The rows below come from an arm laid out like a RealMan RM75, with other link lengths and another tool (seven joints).
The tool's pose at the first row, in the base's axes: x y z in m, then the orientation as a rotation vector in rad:
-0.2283, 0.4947, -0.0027, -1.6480, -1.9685, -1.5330
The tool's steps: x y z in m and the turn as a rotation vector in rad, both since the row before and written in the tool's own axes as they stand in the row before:
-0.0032, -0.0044, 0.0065, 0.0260, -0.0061, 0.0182
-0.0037, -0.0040, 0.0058, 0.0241, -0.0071, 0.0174
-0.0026, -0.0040, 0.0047, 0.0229, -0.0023, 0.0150
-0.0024, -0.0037, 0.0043, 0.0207, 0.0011, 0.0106
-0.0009, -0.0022, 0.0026, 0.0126, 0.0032, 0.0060
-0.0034, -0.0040, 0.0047, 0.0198, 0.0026, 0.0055
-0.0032, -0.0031, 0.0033, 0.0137, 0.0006, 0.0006
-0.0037, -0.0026, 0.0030, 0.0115, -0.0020, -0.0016
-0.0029, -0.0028, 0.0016, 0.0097, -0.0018, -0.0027
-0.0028, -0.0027, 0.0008, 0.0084, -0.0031, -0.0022
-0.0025, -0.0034, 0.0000, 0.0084, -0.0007, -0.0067
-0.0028, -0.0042, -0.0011, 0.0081, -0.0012, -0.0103
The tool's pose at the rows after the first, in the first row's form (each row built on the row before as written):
-0.2276, 0.4981, -0.0104, -1.6578, -1.9625, -1.4915
-0.2269, 0.5006, -0.0179, -1.6684, -1.9567, -1.4521
-0.2273, 0.5029, -0.0242, -1.6723, -1.9503, -1.4178
-0.2279, 0.5050, -0.0300, -1.6701, -1.9459, -1.3898
-0.2285, 0.5066, -0.0331, -1.6658, -1.9423, -1.3744
-0.2291, 0.5083, -0.0399, -1.6584, -1.9421, -1.3503
-0.2296, 0.5090, -0.0454, -1.6520, -1.9460, -1.3341
-0.2297, 0.5091, -0.0508, -1.6475, -1.9529, -1.3199
-0.2307, 0.5086, -0.0550, -1.6427, -1.9601, -1.3083
-0.2319, 0.5075, -0.0586, -1.6401, -1.9671, -1.2973
-0.2341, 0.5060, -0.0619, -1.6317, -1.9774, -1.2893
-0.2373, 0.5035, -0.0651, -1.6211, -1.9917, -1.2826

